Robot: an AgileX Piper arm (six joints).
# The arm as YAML. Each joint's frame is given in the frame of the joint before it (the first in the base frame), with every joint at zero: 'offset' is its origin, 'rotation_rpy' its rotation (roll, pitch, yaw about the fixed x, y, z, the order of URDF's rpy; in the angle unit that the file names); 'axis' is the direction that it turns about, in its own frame. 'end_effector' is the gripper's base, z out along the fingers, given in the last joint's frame.
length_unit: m
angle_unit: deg
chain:
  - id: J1
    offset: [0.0, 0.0, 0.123]
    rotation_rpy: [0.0, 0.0, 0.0]
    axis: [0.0, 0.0, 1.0]
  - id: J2
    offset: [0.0, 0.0, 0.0]
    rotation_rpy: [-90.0, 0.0, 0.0]
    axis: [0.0, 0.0, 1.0]
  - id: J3
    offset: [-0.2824, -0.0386, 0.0]
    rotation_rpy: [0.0, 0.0, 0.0]
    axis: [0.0, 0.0, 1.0]
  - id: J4
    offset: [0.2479, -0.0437, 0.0]
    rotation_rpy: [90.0, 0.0, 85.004]
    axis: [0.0, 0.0, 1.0]
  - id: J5
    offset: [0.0, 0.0, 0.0]
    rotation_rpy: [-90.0, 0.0, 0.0]
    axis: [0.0, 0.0, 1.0]
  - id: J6
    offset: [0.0, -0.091, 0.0]
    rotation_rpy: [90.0, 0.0, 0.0]
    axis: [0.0, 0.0, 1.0]
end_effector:
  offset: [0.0, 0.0, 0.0]
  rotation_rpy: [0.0, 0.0, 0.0]
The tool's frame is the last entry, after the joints.
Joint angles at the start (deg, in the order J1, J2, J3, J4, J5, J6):
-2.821, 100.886, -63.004, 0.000, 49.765, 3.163
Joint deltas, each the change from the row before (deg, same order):
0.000, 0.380, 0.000, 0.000, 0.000, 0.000
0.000, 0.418, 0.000, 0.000, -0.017, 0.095
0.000, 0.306, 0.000, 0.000, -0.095, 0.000
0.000, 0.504, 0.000, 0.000, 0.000, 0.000
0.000, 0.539, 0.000, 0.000, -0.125, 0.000
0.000, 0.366, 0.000, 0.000, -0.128, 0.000
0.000, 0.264, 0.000, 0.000, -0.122, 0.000
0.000, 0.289, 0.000, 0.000, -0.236, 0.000
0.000, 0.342, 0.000, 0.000, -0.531, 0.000
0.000, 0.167, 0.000, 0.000, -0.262, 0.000
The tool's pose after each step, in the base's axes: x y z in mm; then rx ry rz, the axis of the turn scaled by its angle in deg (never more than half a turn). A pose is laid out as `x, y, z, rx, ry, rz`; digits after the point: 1 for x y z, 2 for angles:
325.4, -16.0, 182.9, 9.03, 172.80, 0.03
325.8, -16.1, 180.5, 9.20, 173.19, 0.04
326.3, -16.1, 178.8, 9.21, 173.40, 0.04
326.8, -16.1, 175.9, 9.23, 173.90, 0.03
327.4, -16.1, 172.8, 9.26, 174.32, 0.03
328.0, -16.2, 170.8, 9.27, 174.55, 0.03
328.4, -16.2, 169.3, 9.28, 174.69, 0.03
329.0, -16.2, 167.6, 9.28, 174.75, 0.03
330.1, -16.3, 165.8, 9.27, 174.56, 0.03
330.6, -16.3, 164.8, 9.26, 174.46, 0.03

